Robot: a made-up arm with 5 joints. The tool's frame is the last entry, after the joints.
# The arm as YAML. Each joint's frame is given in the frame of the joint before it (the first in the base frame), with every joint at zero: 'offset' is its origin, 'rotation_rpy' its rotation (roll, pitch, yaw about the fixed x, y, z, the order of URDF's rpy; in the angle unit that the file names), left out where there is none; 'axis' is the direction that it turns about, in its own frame. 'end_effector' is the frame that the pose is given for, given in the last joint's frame.
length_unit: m
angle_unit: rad
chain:
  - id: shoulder
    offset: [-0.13, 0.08, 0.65]
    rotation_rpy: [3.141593, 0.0, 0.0]
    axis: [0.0, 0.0, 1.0]
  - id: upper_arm
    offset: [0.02, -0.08, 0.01]
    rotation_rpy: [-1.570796, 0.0, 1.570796]
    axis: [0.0, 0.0, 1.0]
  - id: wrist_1
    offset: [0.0, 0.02, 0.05]
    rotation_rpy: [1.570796, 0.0, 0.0]
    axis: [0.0, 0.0, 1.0]
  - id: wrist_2
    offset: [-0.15, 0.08, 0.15]
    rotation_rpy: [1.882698, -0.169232, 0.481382]
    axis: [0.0, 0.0, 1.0]
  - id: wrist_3
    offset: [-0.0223, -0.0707, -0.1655]
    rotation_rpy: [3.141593, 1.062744, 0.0]
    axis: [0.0, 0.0, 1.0]
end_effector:
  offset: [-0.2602, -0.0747, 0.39]
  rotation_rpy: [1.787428, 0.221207, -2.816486]
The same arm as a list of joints. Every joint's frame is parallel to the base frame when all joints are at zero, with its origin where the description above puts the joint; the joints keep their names.
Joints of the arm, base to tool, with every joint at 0 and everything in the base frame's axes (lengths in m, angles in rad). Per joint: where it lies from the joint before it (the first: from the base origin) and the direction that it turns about. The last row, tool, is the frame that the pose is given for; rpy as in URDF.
shoulder: axis 0 0 -1 offset -0.1300 0.0800 0.6500
upper_arm: axis -1 0 0 offset 0.0200 0.0800 -0.0100
wrist_1: axis 0 0 -1 offset -0.0500 0.0000 0.0200
wrist_2: axis 0.81966 -0.486477 0.302485 offset -0.0800 0.1500 -0.1500
wrist_3: axis 0 1 0 offset -0.1500 0.1000 0.0200
tool: offset 0.2700 0.3900 0.0200 rpy 0.2229 -0.0277 -0.2213

